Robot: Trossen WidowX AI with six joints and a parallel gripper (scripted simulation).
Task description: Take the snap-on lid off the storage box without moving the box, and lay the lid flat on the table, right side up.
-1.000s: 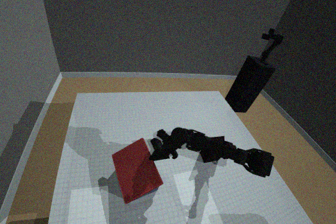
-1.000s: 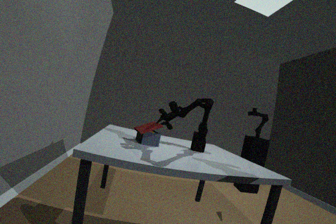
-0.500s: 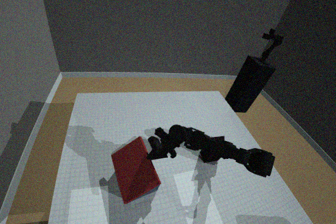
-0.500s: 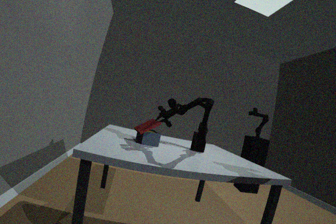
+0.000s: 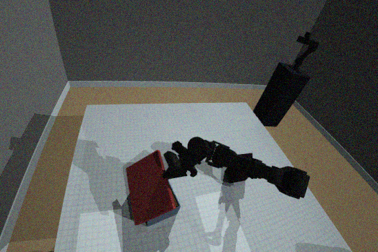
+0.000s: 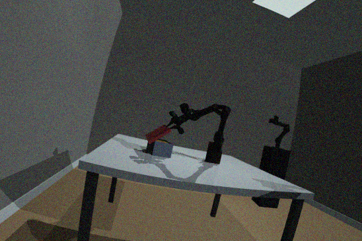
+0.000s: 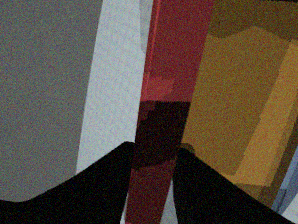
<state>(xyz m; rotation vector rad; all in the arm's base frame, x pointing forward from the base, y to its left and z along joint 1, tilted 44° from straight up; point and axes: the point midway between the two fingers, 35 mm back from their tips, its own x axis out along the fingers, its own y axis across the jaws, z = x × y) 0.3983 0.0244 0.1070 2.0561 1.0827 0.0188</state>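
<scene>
The red lid is 6 cm ahead of my gripper tip, 5 cm below it and 1 cm to the left of it. Also, from my gripper tip: storage box 15 cm below, 3 cm ahead, 1 cm to the left.
</scene>
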